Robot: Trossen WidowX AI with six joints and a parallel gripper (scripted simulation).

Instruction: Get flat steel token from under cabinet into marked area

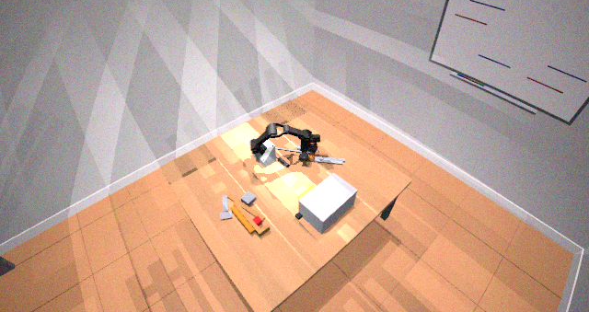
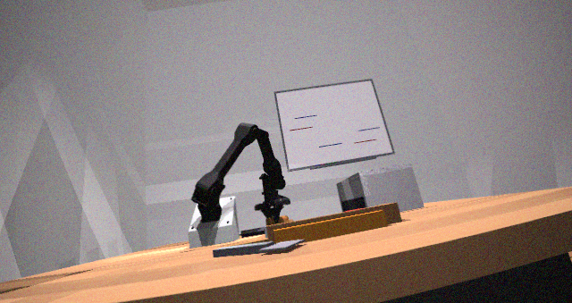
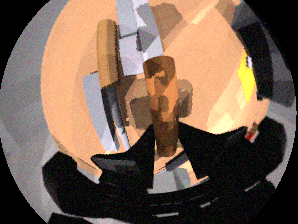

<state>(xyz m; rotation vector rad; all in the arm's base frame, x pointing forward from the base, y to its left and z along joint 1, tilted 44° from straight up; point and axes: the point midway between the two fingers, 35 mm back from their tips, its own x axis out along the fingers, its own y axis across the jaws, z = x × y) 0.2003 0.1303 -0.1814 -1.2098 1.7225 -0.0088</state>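
Right now the grey bar is 9 cm to the left of my gripper tip, 6 cm behind it and 2 cm below it. Round my gripper tip: thin wooden stick: 54 cm to the right, 8 cm ahead, 2 cm below; then red block: 54 cm to the right, 22 cm ahead; then grey block: 50 cm to the right, 5 cm ahead, 1 cm below.
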